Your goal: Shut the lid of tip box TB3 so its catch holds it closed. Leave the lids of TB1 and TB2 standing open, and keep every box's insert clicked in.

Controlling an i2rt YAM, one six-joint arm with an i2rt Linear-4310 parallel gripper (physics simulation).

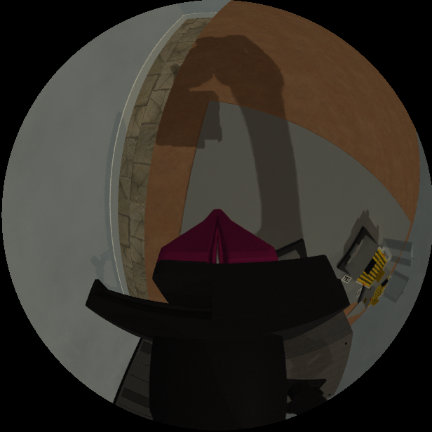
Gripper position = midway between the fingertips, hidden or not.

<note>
I see my gripper [217,215], a grey mat [282,182] and a tip box [365,293].
</note>
